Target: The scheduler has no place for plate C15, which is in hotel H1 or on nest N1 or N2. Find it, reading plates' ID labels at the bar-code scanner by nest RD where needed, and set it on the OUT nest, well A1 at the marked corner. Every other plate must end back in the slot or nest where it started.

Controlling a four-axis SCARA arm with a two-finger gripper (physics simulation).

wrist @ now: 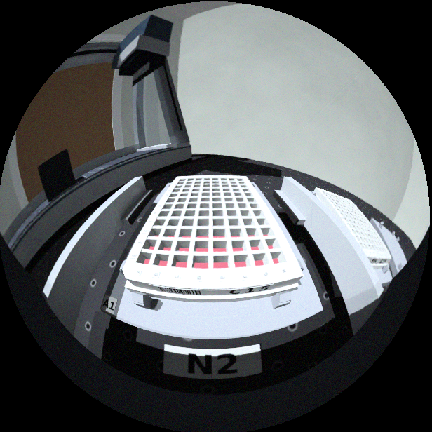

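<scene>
A white multi-well plate (210, 275) with pinkish-red in its near wells sits level on the pale nest N2 (220, 317). Its front label shows a bar code and reads C15. The A1 tag (110, 305) is at the nest's front left corner, and the N2 sign (212, 364) is in front. My gripper (213, 181) is open, its two fingers standing left and right of the plate with a gap on each side. The OUT nest, nest RD and hotel H1 cannot be made out by any label.
Another white plate (352, 225) sits on a pale nest to the right, beyond my right finger. At the left are a long grey rail (135, 159), a small dark upright panel (56, 175) and a blue-and-grey head (146, 44) on a tall post.
</scene>
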